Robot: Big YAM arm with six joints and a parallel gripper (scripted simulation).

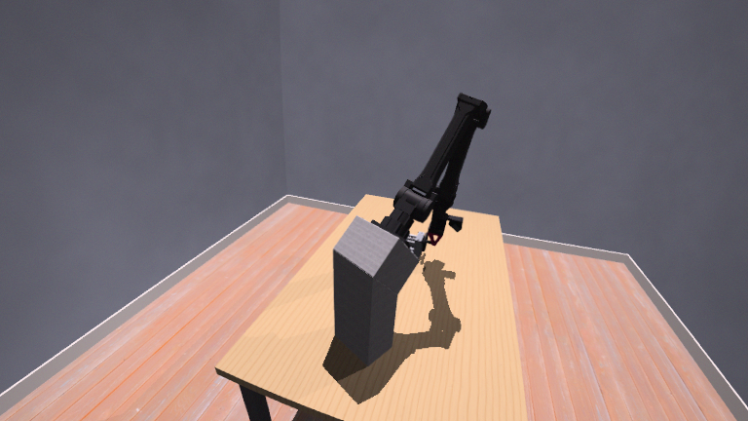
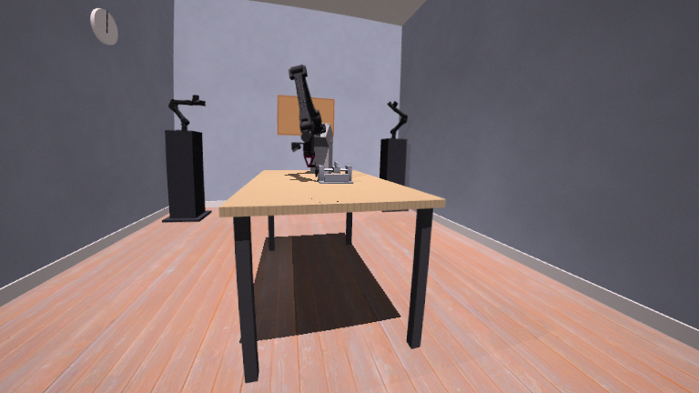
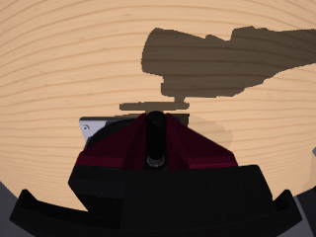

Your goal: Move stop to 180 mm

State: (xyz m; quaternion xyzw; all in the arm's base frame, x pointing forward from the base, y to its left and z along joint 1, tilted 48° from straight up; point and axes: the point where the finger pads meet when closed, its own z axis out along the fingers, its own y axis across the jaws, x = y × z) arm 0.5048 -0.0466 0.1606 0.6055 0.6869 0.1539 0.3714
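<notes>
Now: the black handwheel handle 1 cm to the left of my hand.
</notes>
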